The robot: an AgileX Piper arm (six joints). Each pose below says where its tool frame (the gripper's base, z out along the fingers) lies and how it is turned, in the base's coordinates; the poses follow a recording.
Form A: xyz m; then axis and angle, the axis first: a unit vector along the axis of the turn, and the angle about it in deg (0 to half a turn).
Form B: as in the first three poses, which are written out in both.
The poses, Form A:
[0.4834 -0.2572 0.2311 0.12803 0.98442 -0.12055 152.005]
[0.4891 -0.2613 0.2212 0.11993 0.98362 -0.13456 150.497]
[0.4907 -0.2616 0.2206 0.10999 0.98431 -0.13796 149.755]
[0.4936 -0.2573 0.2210 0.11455 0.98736 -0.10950 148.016]
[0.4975 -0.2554 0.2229 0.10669 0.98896 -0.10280 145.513]
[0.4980 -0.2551 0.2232 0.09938 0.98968 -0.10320 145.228]
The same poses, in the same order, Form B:
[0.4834 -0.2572 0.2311 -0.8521 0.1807 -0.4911 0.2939 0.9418 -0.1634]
[0.4891 -0.2613 0.2212 -0.8434 0.1544 -0.5146 0.2869 0.9392 -0.1885]
[0.4907 -0.2616 0.2206 -0.8413 0.1323 -0.5241 0.2713 0.9420 -0.1977]
[0.4936 -0.2573 0.2210 -0.8239 0.1510 -0.5462 0.2670 0.9536 -0.1391]
[0.4975 -0.2554 0.2229 -0.8035 0.1343 -0.5800 0.2507 0.9600 -0.1251]
[0.4980 -0.2551 0.2232 -0.8034 0.1203 -0.5831 0.2380 0.9626 -0.1294]

